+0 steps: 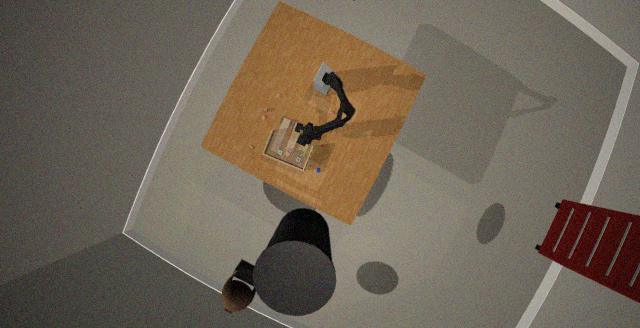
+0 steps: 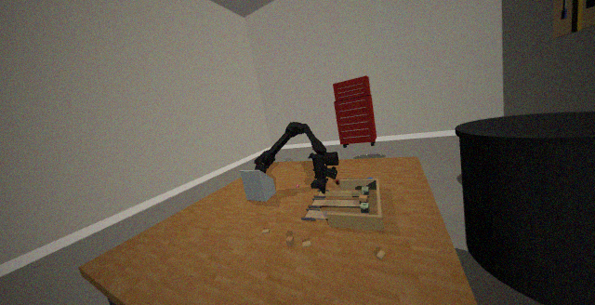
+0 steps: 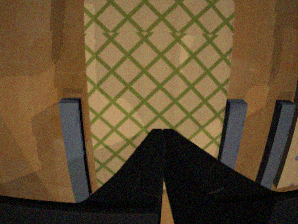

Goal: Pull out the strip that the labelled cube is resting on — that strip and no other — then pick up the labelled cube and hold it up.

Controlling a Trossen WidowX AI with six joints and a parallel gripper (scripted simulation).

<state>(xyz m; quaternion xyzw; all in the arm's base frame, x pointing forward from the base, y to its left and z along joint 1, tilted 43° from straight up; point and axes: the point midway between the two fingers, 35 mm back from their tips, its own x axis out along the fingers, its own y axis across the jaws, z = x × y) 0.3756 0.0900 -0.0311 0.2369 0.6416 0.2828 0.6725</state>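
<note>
The cross-hatched strip is 100 mm ahead of my gripper tip and 10 mm to the left of it.
</note>
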